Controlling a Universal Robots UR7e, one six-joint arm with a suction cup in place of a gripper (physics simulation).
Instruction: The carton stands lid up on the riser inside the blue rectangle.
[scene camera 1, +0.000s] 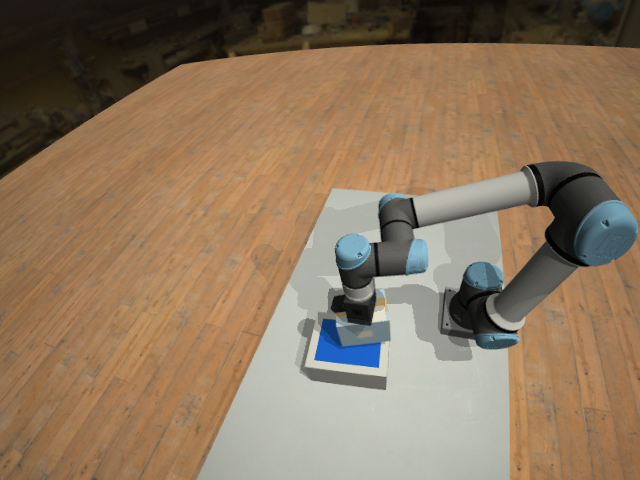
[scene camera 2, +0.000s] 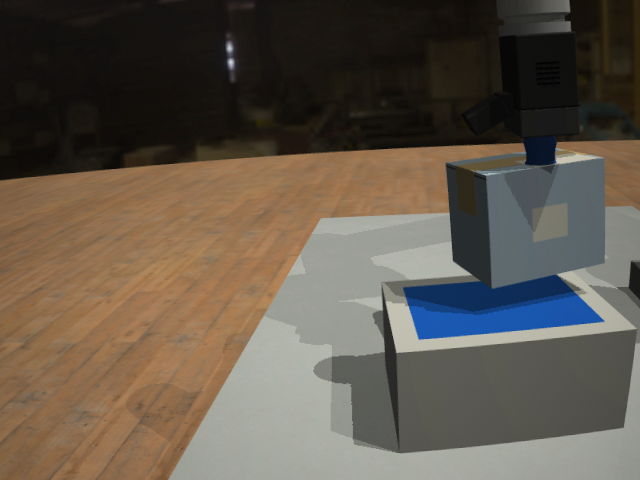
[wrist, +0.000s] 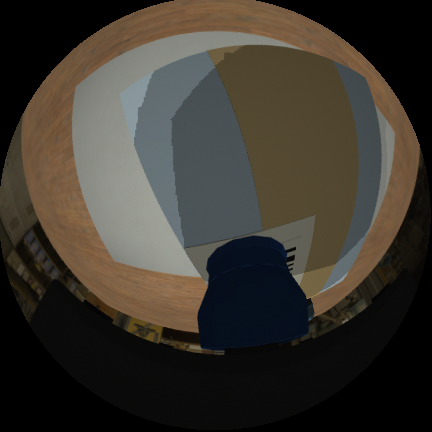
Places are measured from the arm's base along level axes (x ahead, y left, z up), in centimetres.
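Pixels of known places: hand at its tool point: (scene camera 2: 541, 174) (wrist: 243, 248).
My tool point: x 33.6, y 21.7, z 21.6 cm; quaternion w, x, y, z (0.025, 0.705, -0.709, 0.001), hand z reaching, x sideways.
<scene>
Ahead of a thing's pixels: the offset from my tool point to its middle. "pt": to the spot under its first point. Level surfaces: height alone.
A grey-blue carton @(dx +1.1, dy -3.0, dz -4.9 cm) (scene camera 1: 364, 333) (scene camera 2: 516, 227) (wrist: 215, 165) with brown tape and a label on its top hangs lid up, turned a little against the riser. My gripper (scene camera 2: 540, 162) (wrist: 247, 245), a dark blue suction cup, is shut on the carton's top; in scene camera 1 the cup is hidden behind the carton or the black tool body. The riser @(dx +5.2, dy +0.8, dz -20.4 cm) (scene camera 1: 347, 379) (scene camera 2: 511, 392) is a pale block with a blue rectangle @(pt dx +5.8, dy +6.3, dz -14.4 cm) (scene camera 1: 343, 357) (scene camera 2: 496, 322) on its top. The carton is above the rear part of the blue rectangle, with its shadow on the blue. The riser does not show in the wrist view.
The riser stands on a light grey mat @(dz -26.4 cm) (scene camera 1: 439, 413) (scene camera 2: 279, 392) on a wooden floor (scene camera 1: 206, 206) (scene camera 2: 155, 268). The robot's base (scene camera 1: 454, 322) is bolted to the mat to the right of the riser in scene camera 1, with the arm arching over from there.
</scene>
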